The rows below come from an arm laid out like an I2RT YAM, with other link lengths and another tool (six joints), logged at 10 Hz.
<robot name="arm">
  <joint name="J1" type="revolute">
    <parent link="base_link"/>
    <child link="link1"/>
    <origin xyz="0 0 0.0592" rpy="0 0 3.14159"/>
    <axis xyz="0 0 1"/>
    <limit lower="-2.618" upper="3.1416"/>
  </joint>
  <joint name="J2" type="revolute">
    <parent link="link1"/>
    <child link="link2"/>
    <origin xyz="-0.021 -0.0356 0.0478" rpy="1.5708 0 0"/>
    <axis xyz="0 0 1"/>
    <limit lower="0" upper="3.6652"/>
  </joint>
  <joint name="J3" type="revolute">
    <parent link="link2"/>
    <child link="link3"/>
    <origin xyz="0.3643 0 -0.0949" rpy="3.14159 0 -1.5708"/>
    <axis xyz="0 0 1"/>
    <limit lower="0" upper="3.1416"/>
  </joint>
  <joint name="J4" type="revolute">
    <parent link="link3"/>
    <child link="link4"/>
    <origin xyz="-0.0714 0.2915 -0.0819" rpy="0 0 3.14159"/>
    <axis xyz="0 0 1"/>
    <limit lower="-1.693" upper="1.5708"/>
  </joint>
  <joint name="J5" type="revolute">
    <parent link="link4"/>
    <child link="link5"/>
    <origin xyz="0.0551 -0.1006 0.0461" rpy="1.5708 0 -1.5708"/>
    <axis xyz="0 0 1"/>
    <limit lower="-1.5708" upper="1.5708"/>
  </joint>
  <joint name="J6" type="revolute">
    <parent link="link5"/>
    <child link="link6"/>
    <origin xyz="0.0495 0 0.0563" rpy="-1.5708 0 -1.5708"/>
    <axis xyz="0 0 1"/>
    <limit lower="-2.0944" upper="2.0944"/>
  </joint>
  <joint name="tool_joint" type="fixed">
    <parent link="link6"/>
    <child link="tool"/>
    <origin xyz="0.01 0.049 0.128" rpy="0 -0.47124 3.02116"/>
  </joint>
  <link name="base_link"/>
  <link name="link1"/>
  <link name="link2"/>
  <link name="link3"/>
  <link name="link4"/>
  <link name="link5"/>
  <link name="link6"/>
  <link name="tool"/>
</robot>
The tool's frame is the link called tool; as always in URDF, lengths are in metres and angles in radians.
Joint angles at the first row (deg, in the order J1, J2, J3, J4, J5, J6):
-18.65 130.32 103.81 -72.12 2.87 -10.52
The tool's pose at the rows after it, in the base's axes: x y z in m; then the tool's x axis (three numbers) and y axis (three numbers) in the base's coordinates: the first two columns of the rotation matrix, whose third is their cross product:
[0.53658 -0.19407 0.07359 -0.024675 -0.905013 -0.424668 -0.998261 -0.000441 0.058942]
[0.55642 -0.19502 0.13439 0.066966 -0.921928 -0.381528 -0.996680 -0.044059 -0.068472]
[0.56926 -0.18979 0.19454 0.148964 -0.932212 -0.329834 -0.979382 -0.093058 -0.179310]
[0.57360 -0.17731 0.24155 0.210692 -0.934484 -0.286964 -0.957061 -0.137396 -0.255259]
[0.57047 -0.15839 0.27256 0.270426 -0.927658 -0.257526 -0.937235 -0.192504 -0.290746]
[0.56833 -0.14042 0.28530 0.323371 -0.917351 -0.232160 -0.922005 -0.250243 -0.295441]
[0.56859 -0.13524 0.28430 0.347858 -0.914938 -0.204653 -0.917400 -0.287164 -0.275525]
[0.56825 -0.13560 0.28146 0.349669 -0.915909 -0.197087 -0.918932 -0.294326 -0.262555]
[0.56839 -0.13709 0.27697 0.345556 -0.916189 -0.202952 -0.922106 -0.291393 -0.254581]
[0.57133 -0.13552 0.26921 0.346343 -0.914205 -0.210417 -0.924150 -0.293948 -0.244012]
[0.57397 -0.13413 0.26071 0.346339 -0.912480 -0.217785 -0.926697 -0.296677 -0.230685]
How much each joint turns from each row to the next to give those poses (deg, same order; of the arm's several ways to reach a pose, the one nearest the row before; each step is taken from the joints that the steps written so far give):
0.02 -3.08 1.47 1.47 -0.06 -1.23
0.37 -4.13 3.30 0.45 0.02 -2.12
0.72 -3.74 3.40 -0.04 0.00 -1.83
1.18 -3.12 2.28 -0.35 0.00 -1.10
1.57 -2.60 0.98 -0.92 0.04 -1.51
1.71 -1.43 0.02 -0.41 0.62 -1.74
0.89 -0.02 -0.04 -0.09 1.64 -1.49
0.16 0.20 -0.05 -0.15 0.72 -0.37
-0.16 0.39 -0.04 -0.13 -0.05 0.00
0.20 0.79 -0.02 0.06 -0.04 0.00
0.20 0.85 0.00 -0.02 0.04 -0.02

